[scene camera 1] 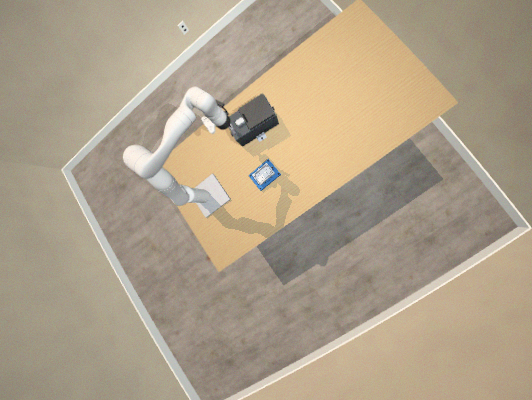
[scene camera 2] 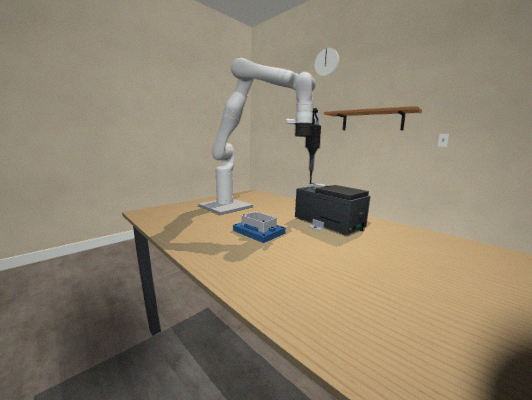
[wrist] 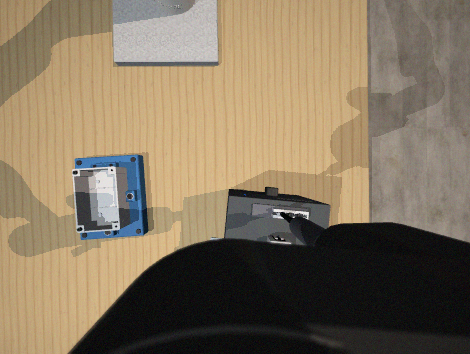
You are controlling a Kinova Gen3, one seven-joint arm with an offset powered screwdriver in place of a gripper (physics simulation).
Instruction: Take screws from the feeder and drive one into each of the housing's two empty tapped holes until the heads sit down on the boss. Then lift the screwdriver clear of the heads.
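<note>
The screwdriver [scene camera 2: 312, 142] [wrist: 305, 227] points straight down over the dark feeder [scene camera 1: 261, 111] [scene camera 2: 327, 210] [wrist: 240, 215]. Its bit tip is at the light screw strip [wrist: 295, 214] on the feeder's top; the views are too small to tell whether it touches or carries a screw. The grey open-topped housing [scene camera 1: 264, 174] [scene camera 2: 251, 222] [wrist: 105, 200] sits upright in the blue fixture [scene camera 2: 265, 236] [wrist: 137, 212], apart from the feeder. In the wrist view its two left corners show dark spots and its two right corners small round marks; I cannot tell holes from screw heads.
The arm's base plate [scene camera 1: 220, 192] [scene camera 2: 240, 207] [wrist: 165, 50] stands on the wooden table [scene camera 1: 340, 90] [scene camera 2: 400, 300] [wrist: 280, 125] near the fixture. A small light bracket [scene camera 1: 261, 137] [scene camera 2: 317, 225] is beside the feeder. A wall shelf [scene camera 2: 372, 111] is behind the arm.
</note>
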